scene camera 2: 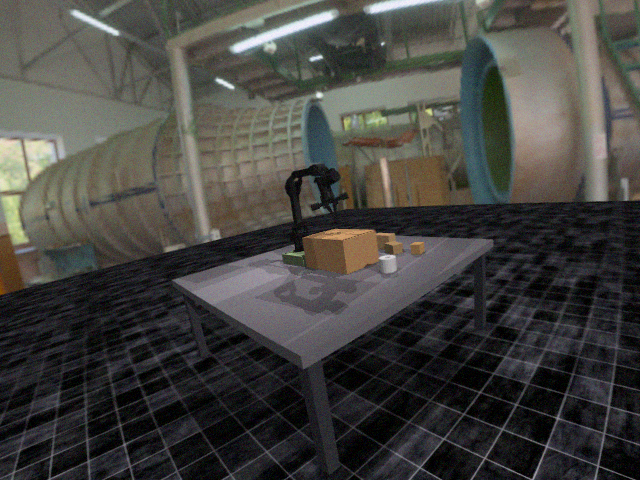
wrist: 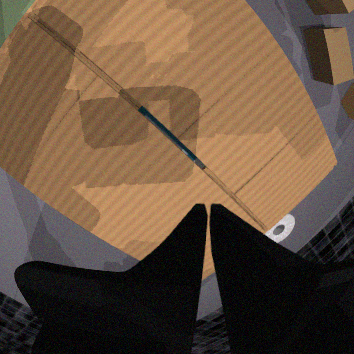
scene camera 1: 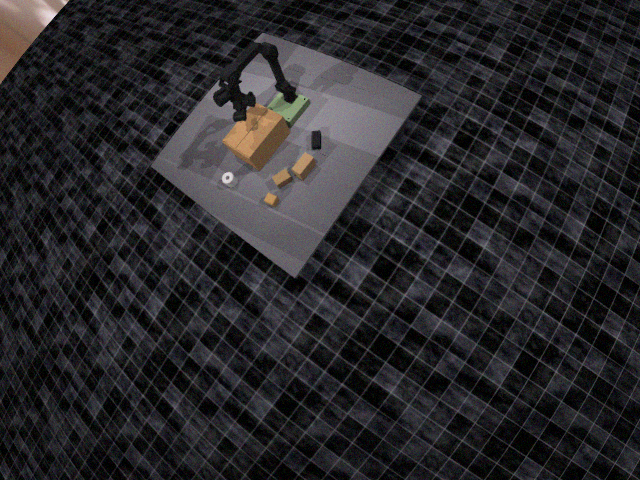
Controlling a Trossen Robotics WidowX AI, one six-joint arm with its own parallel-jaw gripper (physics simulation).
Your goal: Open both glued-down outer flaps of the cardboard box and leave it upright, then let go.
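Frame: origin at the arm's base, x right, y ahead, z up, level; metres.
Where they show: gripper, fingertip midpoint: [scene camera 2: 335, 218] [wrist: 206, 212] [scene camera 1: 245, 120]; arm's base, origin of the base link: [scene camera 2: 300, 250] [scene camera 1: 290, 98].
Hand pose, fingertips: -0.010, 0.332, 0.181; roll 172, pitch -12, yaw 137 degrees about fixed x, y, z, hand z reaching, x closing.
Each offset is from my fingertips to the top centre of the thing, as dx, dy, dz. "*": to the spot under its first point.
The cardboard box @(-0.003, -0.005, -0.075) [scene camera 1: 264, 148] [scene camera 2: 336, 253] [wrist: 260, 90] stands upright on the table. Its two outer flaps lie flat and closed, meeting at a narrow seam @(* -0.004, +0.059, -0.080) [wrist: 225, 187] that runs diagonally in the wrist view. A dark teal strip @(-0.003, -0.005, -0.093) [wrist: 167, 133] shows along the middle of the seam. One flap @(* -0.057, -0.010, -0.077) [wrist: 225, 85] is on the upper right of the seam, the other @(* +0.066, +0.008, -0.077) [wrist: 125, 210] on the lower left. My gripper [scene camera 1: 239, 117] [scene camera 2: 333, 209] [wrist: 206, 212] is shut and empty, with its fingertips together above the box top. In scene camera 2 it hangs clear of the box.
A white roll @(-0.008, +0.288, -0.171) [scene camera 1: 223, 180] [scene camera 2: 387, 265] [wrist: 289, 223] stands near one box end. Small brown blocks @(-0.343, -0.007, -0.152) [scene camera 1: 303, 166] @(-0.277, +0.113, -0.182) [scene camera 1: 282, 178] @(-0.304, +0.244, -0.182) [scene camera 1: 270, 199] and a black block @(-0.289, -0.186, -0.199) [scene camera 1: 316, 140] stand beside the box. A green slab [scene camera 1: 297, 111] [scene camera 2: 293, 259] lies at the arm's base, close to the box.
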